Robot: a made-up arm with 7 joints. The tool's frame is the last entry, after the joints. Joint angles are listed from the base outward.
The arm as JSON. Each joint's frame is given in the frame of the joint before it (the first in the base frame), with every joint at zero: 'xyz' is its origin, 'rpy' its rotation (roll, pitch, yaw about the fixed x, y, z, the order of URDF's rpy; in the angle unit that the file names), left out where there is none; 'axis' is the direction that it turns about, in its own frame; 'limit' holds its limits. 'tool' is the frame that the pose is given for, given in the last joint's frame.
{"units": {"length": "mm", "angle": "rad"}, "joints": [
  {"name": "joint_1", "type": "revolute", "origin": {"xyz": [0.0, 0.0, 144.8], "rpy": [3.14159, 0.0, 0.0]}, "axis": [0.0, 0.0, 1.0], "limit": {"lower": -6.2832, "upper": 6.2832}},
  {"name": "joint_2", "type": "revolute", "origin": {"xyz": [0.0, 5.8, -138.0], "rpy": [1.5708, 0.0, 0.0]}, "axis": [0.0, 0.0, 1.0], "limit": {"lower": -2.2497, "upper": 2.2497}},
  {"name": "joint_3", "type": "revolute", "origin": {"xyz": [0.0, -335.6, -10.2], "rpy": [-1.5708, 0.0, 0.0]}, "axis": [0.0, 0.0, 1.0], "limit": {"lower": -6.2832, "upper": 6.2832}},
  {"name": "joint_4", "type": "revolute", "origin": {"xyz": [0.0, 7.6, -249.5], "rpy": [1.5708, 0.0, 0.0]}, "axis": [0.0, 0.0, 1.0], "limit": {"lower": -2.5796, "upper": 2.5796}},
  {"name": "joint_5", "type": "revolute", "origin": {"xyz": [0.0, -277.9, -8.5], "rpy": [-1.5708, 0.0, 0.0]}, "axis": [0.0, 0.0, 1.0], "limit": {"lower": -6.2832, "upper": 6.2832}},
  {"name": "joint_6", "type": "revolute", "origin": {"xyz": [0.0, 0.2, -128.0], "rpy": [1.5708, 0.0, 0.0]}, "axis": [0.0, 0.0, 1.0], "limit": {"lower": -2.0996, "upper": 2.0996}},
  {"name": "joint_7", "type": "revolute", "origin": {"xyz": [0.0, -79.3, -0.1], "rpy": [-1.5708, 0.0, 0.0]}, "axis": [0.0, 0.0, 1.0], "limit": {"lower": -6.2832, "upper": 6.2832}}
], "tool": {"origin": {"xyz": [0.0, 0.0, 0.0]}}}
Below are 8 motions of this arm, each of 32 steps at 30 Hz.
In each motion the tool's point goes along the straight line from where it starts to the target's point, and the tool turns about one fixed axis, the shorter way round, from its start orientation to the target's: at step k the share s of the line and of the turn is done. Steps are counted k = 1, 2, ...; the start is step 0. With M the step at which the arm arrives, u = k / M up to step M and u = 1 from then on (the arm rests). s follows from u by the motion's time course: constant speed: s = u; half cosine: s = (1 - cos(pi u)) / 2; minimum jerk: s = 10 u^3 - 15 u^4 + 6 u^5.
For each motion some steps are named. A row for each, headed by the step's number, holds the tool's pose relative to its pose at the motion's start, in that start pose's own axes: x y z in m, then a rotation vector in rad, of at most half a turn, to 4 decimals.
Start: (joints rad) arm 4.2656 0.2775 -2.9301 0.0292 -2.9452 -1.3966 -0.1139
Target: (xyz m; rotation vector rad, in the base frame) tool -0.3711 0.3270 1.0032 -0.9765 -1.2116 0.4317
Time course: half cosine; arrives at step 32
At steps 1, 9, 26, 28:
1: -0.0003 -0.0007 0.0006 0.0030 -0.0001 0.0020
9: -0.0217 -0.0528 0.0467 0.2273 -0.0095 0.1489
26: -0.1088 -0.2645 0.2340 1.1384 -0.0477 0.7459
28: -0.1143 -0.2778 0.2458 1.1959 -0.0502 0.7836

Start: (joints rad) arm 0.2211 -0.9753 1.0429 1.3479 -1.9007 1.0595 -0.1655
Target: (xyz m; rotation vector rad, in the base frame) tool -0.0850 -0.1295 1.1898 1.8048 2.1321 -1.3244
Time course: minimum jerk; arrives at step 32
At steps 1, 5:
1: 0.0000 0.0001 -0.0001 0.0001 -0.0002 0.0000
5: 0.0044 0.0102 -0.0113 0.0109 -0.0200 -0.0045

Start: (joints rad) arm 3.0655 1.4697 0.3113 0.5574 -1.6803 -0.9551 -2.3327
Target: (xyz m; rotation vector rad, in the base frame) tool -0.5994 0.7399 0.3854 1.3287 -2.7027 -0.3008
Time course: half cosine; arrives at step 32
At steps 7, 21, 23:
7: 0.0470 -0.0656 -0.0379 -0.1069 -0.1948 0.1061
21: 0.3048 -0.4252 -0.2458 -0.6927 -1.2629 0.6880
23: 0.3386 -0.4723 -0.2731 -0.7695 -1.4028 0.7642

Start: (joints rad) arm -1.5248 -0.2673 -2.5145 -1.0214 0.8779 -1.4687 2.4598
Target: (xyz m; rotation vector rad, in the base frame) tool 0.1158 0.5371 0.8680 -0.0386 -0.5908 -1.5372
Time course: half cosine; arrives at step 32
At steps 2, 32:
2: 0.0033 -0.0042 0.0004 -0.0021 -0.0082 0.0175
32: 0.3391 -0.4330 0.0379 -0.2160 -0.8566 1.8255

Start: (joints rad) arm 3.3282 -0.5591 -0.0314 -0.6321 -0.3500 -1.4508 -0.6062
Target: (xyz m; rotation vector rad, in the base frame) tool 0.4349 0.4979 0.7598 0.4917 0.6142 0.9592
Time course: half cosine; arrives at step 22
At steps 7, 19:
7: -0.1403 0.0396 -0.0220 0.0054 0.3226 0.3036
19: -0.5832 0.1647 -0.0916 0.0225 1.3412 1.2621

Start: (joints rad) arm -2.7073 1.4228 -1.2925 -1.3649 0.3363 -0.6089 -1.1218
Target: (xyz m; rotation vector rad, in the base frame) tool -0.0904 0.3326 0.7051 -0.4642 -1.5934 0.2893
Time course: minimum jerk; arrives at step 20
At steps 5, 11, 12, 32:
5: -0.0033 -0.0496 -0.0074 -0.0548 0.0615 0.0185
11: -0.0188 -0.2843 -0.0423 -0.3140 0.3521 0.1062
12: -0.0216 -0.3272 -0.0487 -0.3613 0.4052 0.1222
32: -0.0317 -0.4793 -0.0714 -0.5294 0.5936 0.1790

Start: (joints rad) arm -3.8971 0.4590 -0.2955 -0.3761 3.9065 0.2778 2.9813
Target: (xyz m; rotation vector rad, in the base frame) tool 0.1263 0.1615 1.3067 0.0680 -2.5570 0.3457
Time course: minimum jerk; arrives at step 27
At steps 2, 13, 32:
2: -0.0017 0.0005 -0.0003 0.0003 0.0017 0.0013
13: -0.2192 0.0579 -0.0439 0.0420 0.2170 0.1625
32: -0.4710 0.1244 -0.0944 0.0902 0.4663 0.3493

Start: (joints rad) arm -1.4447 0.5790 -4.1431 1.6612 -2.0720 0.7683 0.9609
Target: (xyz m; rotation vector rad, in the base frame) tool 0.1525 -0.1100 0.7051 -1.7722 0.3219 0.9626
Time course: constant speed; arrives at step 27
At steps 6, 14, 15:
6: 0.0102 0.0414 0.0728 0.2236 0.1450 -0.0135
14: 0.0239 0.0965 0.1700 0.5217 0.3383 -0.0315
15: 0.0256 0.1034 0.1821 0.5590 0.3624 -0.0338

